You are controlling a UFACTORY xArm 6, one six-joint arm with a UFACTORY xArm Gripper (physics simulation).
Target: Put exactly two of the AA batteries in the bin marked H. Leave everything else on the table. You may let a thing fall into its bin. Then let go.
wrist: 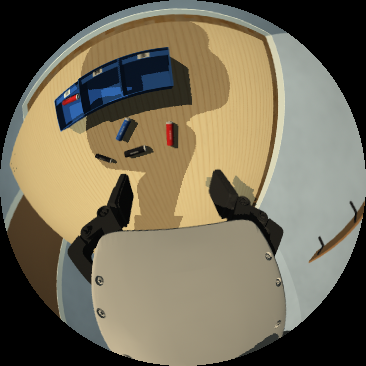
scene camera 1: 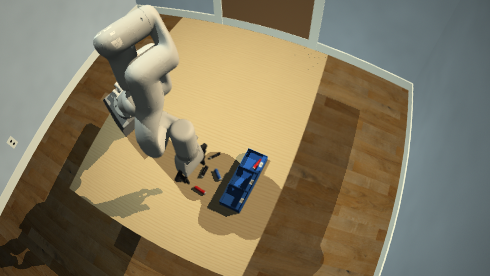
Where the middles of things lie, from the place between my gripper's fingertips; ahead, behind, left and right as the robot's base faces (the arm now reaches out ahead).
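My hand is 13 cm above the blue three-compartment bin [scene camera 1: 239,188]; it is also 14 cm short of the bin and 10 cm to the right of it.
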